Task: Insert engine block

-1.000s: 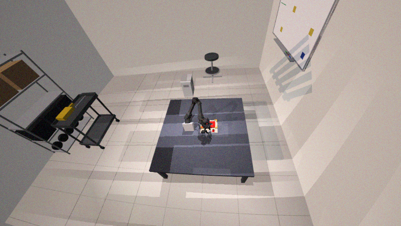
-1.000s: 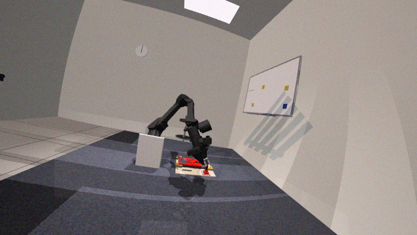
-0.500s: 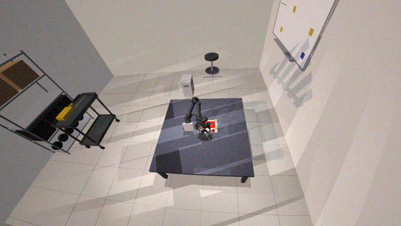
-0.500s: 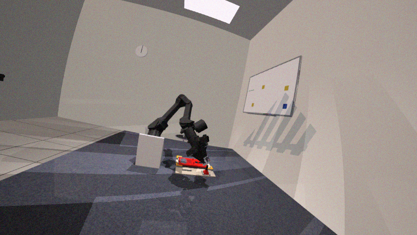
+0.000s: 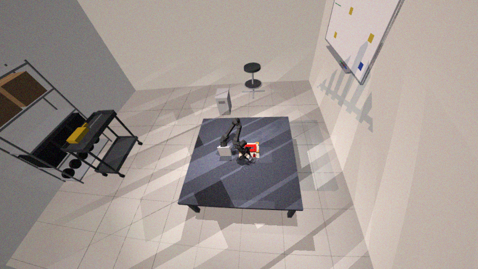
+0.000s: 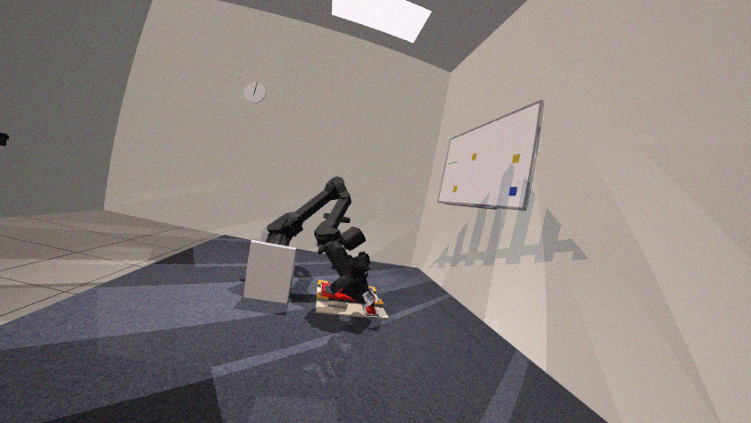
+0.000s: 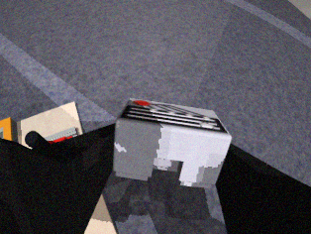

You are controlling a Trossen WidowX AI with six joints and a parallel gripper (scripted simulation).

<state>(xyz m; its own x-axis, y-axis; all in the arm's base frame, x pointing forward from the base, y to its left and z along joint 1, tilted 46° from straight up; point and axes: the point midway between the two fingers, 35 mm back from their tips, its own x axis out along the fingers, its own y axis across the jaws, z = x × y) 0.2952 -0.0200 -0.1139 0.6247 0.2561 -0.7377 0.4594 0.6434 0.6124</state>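
The cream base plate is 18 cm to the left of my gripper tip, 8 cm below it and 2 cm behind it. From my gripper tip the other things lie so: grey engine block (1 cm behind).
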